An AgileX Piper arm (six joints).
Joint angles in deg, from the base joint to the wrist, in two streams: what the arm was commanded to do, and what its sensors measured. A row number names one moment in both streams.
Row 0, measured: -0.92, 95.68, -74.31, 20.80, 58.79, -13.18
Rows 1 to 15, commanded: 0.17, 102.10, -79.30, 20.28, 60.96, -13.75; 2.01, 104.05, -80.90, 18.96, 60.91, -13.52; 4.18, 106.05, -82.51, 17.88, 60.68, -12.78; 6.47, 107.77, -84.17, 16.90, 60.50, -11.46; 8.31, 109.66, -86.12, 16.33, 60.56, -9.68; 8.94, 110.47, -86.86, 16.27, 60.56, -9.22; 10.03, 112.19, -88.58, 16.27, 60.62, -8.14; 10.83, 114.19, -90.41, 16.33, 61.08, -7.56; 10.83, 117.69, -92.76, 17.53, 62.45, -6.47; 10.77, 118.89, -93.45, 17.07, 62.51, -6.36; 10.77, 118.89, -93.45, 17.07, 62.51, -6.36; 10.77, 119.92, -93.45, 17.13, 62.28, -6.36; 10.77, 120.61, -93.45, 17.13, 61.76, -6.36; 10.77, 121.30, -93.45, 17.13, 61.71, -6.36; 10.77, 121.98, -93.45, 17.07, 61.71, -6.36
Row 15, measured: 10.66, 121.52, -93.28, 17.30, 61.54, -6.99
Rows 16 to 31, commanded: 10.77, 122.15, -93.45, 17.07, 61.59, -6.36; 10.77, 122.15, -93.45, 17.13, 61.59, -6.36; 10.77, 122.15, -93.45, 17.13, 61.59, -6.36; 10.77, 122.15, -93.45, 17.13, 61.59, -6.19; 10.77, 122.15, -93.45, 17.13, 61.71, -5.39; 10.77, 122.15, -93.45, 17.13, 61.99, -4.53; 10.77, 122.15, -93.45, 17.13, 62.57, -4.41; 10.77, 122.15, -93.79, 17.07, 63.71, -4.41; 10.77, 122.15, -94.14, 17.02, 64.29, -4.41; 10.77, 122.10, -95.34, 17.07, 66.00, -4.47; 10.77, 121.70, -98.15, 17.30, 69.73, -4.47; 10.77, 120.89, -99.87, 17.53, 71.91, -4.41; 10.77, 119.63, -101.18, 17.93, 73.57, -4.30; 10.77, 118.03, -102.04, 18.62, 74.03, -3.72; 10.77, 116.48, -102.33, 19.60, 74.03, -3.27; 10.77, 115.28, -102.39, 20.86, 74.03, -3.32
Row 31, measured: 10.66, 118.03, -101.76, 18.56, 68.98, -4.01
